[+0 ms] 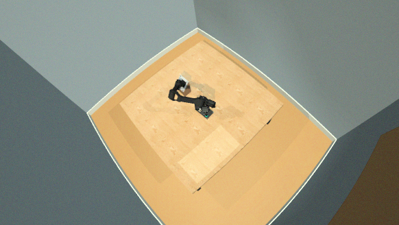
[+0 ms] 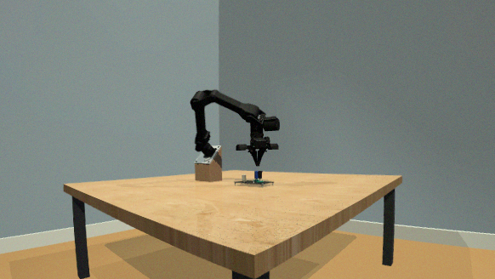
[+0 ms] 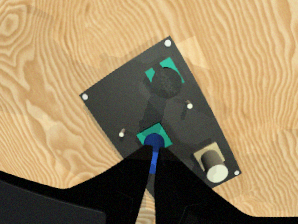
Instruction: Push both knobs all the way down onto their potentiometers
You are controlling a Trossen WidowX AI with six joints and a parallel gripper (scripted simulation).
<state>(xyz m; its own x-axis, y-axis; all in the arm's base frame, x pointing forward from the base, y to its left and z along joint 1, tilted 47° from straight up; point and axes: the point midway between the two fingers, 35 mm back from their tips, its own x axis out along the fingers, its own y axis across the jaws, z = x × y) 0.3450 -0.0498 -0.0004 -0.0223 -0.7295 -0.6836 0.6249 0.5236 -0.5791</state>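
The black knob lies 3 cm ahead of my gripper tip, 2 cm to the right of it and 3 cm below it. Round my gripper tip: green potentiometer 3 cm ahead, 2 cm to the right, 5 cm below; blue knob 2 cm behind, 1 cm to the left, 4 cm below.
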